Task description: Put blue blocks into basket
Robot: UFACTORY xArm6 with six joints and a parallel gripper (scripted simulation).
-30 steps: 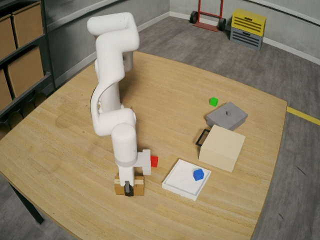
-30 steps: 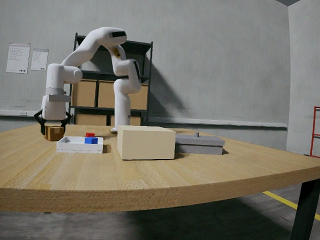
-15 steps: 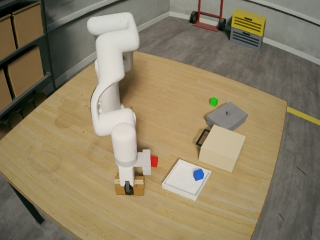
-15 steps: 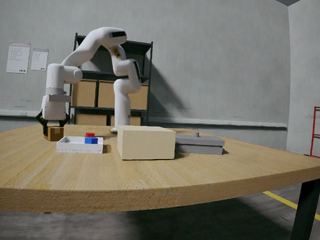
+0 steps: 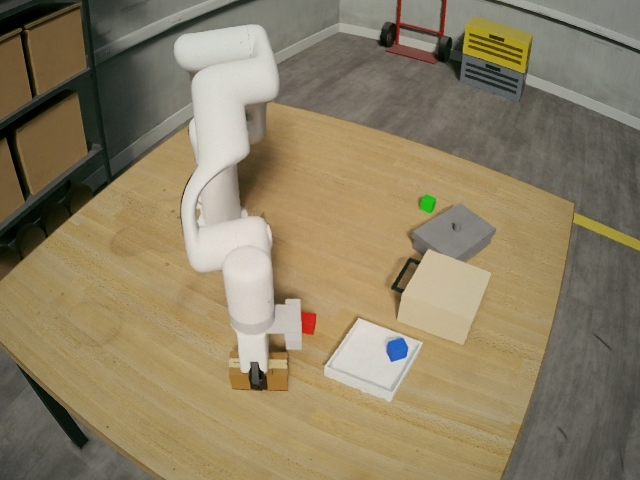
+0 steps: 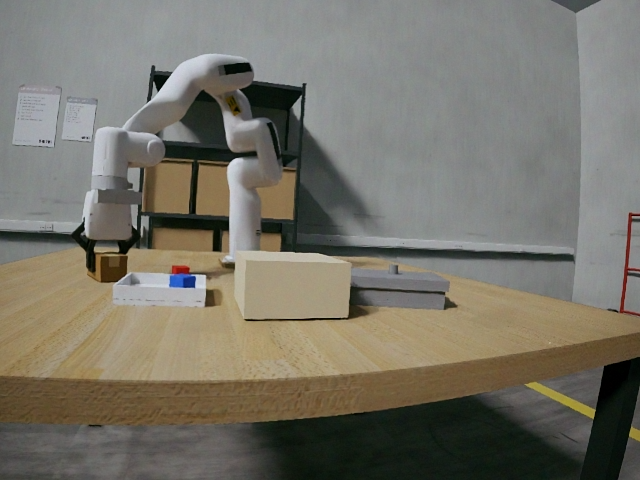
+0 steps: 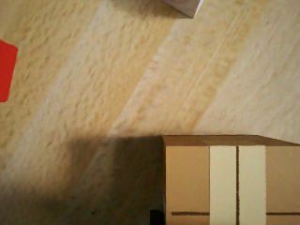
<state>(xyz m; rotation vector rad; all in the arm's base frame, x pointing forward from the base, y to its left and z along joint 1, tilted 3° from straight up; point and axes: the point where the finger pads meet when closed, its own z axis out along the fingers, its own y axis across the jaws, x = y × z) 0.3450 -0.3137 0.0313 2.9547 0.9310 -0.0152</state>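
The cardboard box lies right at my hand. Round my hand: red block: 16 cm to the left, 2 cm below; then light wooden cabinet: 36 cm to the left, 21 cm ahead, 1 cm above; then white basket: 16 cm to the left, 16 cm ahead, 2 cm below.
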